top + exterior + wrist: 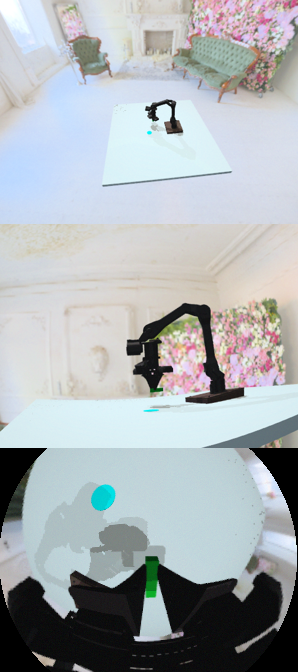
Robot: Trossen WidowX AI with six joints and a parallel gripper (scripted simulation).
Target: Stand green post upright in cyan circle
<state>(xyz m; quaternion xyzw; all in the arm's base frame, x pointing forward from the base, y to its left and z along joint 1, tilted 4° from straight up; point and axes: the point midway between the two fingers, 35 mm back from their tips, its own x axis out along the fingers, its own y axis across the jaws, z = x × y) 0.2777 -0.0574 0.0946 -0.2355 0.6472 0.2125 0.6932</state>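
Now: gripper tip 15 cm to the right of the cyan circle, 7 cm above it and 4 cm short of it. From my gripper tip the other things lie so: green post (2 cm behind, 1 cm to the right).
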